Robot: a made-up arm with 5 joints.
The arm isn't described. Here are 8 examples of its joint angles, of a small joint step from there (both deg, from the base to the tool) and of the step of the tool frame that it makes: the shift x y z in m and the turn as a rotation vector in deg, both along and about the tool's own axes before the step.
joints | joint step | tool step
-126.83 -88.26 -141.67 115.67 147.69 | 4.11 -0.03 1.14 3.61 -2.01 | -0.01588 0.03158 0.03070 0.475 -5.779 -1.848
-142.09 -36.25 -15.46 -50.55 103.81 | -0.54 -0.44 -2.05 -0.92 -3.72 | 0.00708 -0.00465 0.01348 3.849 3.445 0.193
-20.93 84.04 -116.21 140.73 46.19 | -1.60 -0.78 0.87 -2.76 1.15 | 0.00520 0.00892 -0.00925 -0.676 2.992 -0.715
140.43 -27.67 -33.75 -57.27 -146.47 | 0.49 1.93 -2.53 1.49 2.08 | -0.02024 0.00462 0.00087 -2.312 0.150 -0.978
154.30 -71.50 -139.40 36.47 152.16 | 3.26 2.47 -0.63 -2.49 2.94 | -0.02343 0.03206 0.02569 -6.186 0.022 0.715
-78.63 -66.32 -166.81 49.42 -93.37 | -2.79 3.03 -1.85 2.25 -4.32 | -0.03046 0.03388 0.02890 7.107 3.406 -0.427
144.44 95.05 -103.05 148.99 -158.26 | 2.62 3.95 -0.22 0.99 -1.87 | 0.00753 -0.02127 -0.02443 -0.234 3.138 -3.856
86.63 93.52 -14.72 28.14 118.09 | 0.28 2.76 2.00 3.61 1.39 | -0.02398 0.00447 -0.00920 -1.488 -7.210 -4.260
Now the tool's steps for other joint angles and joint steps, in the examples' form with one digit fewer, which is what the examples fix.
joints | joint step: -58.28 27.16 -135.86 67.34 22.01 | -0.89 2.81 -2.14 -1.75 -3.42
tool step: -0.0242 0.0090 -0.0058 2.76 -0.18 -1.22
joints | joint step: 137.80 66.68 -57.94 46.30 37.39 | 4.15 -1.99 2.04 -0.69 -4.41
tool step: 0.0063 -0.0345 0.0173 6.81 -2.40 -2.48
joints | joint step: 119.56 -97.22 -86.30 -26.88 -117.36 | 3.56 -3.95 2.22 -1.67 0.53
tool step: 0.0351 -0.0534 -0.0065 -3.55 -2.16 3.23
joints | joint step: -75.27 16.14 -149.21 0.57 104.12 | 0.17 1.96 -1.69 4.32 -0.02
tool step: -0.0177 0.0059 -0.0279 -0.09 -4.48 -0.99
